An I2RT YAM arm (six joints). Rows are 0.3 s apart.
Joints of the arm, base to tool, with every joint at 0 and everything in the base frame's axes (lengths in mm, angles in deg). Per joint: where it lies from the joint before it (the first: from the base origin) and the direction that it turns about. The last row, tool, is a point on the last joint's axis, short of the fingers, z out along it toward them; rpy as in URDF.
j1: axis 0 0 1 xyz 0.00 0.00 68.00
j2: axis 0 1 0 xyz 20.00 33.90 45.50
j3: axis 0 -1 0 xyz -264.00 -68.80 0.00
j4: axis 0 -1 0 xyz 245.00 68.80 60.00
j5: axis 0 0 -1 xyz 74.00 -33.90 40.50
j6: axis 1 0 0 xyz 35.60 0.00 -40.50
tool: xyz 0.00 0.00 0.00 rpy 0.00 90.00 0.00
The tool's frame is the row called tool.
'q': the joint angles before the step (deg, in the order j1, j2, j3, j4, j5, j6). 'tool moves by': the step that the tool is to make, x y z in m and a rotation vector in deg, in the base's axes. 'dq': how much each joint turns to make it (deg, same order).
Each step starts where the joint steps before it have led.
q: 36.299, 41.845, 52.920, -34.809, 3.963, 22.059
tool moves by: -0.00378, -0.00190, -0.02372, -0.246, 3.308, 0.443
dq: -0.003, -2.205, -4.929, -0.171, -1.153, 1.405
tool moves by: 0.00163, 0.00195, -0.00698, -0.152, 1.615, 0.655
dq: 0.004, 0.437, -1.056, 0.083, -0.961, 0.442
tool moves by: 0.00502, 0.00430, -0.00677, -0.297, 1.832, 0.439
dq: 0.001, 1.581, -0.704, 0.619, -0.792, 0.529
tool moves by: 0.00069, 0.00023, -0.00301, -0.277, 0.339, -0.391
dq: -0.003, 0.090, -0.529, 0.178, 0.348, 0.174
